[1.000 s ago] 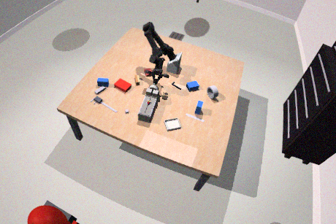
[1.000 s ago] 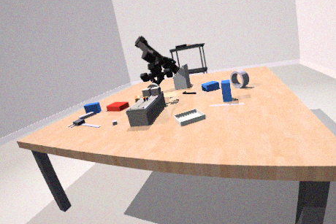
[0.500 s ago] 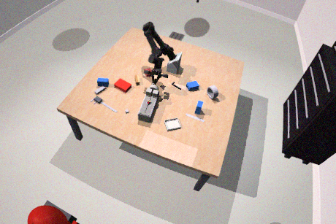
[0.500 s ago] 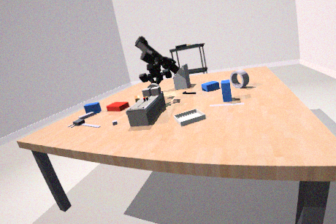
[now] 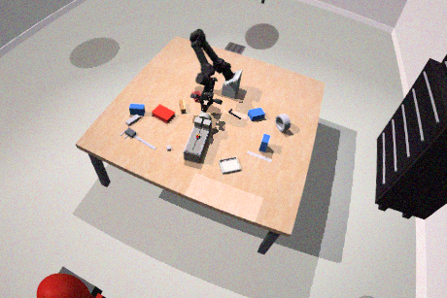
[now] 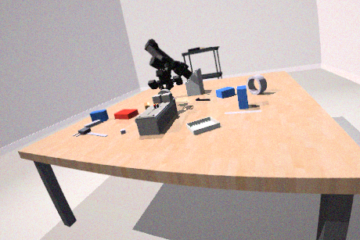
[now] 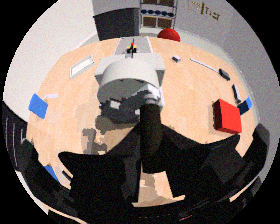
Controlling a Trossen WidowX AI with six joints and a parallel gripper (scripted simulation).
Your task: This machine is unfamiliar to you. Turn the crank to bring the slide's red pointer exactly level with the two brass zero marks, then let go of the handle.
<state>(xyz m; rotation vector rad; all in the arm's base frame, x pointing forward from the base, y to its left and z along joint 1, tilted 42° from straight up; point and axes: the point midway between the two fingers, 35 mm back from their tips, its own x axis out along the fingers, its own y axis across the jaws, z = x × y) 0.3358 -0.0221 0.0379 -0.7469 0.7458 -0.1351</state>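
Now: gripper tip 18 cm short of the red pointer and 4 cm to the right of it. From my gripper tip the other things lie so: red block 24 cm to the right, 7 cm below, 5 cm ahead; then white tray 26 cm to the left, 22 cm ahead, 8 cm below; then dark crank handle 3 cm above, 2 cm behind.
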